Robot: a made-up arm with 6 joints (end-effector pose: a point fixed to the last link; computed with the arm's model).
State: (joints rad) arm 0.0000 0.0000 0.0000 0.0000 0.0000 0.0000
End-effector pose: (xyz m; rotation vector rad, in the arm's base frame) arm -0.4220 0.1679 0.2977 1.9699 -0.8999 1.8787
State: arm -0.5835 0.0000 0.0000 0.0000 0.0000 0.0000
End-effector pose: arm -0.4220 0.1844 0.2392 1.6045 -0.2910 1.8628
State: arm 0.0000 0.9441 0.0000 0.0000 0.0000 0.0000
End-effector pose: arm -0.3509 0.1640 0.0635 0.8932 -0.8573 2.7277
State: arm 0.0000 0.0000 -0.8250 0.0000 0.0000 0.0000
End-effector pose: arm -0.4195 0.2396 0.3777 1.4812 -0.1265 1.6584
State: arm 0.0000 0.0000 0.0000 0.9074 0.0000 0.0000
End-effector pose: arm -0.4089 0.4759 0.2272 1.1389 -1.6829 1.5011
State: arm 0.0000 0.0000 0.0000 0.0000 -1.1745 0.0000
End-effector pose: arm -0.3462 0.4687 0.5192 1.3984 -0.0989 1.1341
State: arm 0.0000 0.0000 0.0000 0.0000 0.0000 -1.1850
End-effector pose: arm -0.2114 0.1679 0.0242 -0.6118 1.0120 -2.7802
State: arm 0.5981 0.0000 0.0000 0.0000 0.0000 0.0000
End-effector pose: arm -0.4220 0.1206 0.3381 -2.0786 1.4697 -1.5910
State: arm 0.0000 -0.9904 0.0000 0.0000 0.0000 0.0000
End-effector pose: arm -0.2687 0.1199 0.4968 2.6163 -0.7514 0.6422
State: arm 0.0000 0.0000 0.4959 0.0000 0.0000 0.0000
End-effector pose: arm -0.4155 0.1627 0.2325 -2.0458 1.3451 -1.7678
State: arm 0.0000 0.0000 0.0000 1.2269 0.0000 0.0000
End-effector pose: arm -0.3404 0.5677 0.2200 0.8226 -1.8695 1.3176
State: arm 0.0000 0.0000 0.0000 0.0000 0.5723 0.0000
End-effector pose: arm -0.3712 0.1327 0.1137 -1.8389 1.1883 -1.8825
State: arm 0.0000 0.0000 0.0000 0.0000 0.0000 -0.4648
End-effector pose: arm -0.3804 0.1679 0.1616 1.5509 -1.0103 2.3843
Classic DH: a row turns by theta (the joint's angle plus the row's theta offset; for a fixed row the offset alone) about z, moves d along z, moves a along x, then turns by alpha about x. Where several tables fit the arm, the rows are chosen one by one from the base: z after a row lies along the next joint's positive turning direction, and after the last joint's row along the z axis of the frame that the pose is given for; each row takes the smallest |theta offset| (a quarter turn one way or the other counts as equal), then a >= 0, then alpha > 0; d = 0 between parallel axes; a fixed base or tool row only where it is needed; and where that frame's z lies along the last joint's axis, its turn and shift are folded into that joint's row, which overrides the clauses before.
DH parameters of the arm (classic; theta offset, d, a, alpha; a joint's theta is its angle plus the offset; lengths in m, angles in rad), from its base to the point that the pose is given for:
base (fixed): 1.5708 0.2411 0.0788 1.5708
joint 1: -1.5145 -0.1712 -0.0063 1.8062
joint 2: 0.1198 -0.1785 -0.0297 -1.6535
joint 3: 1.3302 0.0345 0.0683 1.4414
joint 4: 0.3493 0.0133 0.0441 -1.602
joint 5: -1.2991 -0.0307 -0.0714 -2.031
joint 6: 0.51 -0.4129 0.0652 2.2018
tool (fixed): -2.8325 -0.3741 0 0

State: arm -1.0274 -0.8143 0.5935 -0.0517 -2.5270 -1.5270
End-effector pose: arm 0.0394 0.3831 0.3062 1.5260 1.6449 0.6899
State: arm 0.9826 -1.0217 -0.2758 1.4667 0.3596 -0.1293
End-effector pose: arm -0.3828 0.3173 0.6367 1.6866 -1.8413 0.4983
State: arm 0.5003 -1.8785 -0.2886 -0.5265 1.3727 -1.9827
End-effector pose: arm -0.3514 0.4988 0.4899 1.0386 -2.4631 0.2039
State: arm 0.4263 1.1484 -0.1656 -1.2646 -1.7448 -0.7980
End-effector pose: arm -0.4436 0.2651 0.3759 -0.1052 1.0016 1.7389
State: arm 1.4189 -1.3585 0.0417 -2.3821 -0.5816 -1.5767
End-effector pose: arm -0.1372 0.3854 0.5354 0.6358 0.6694 0.2951
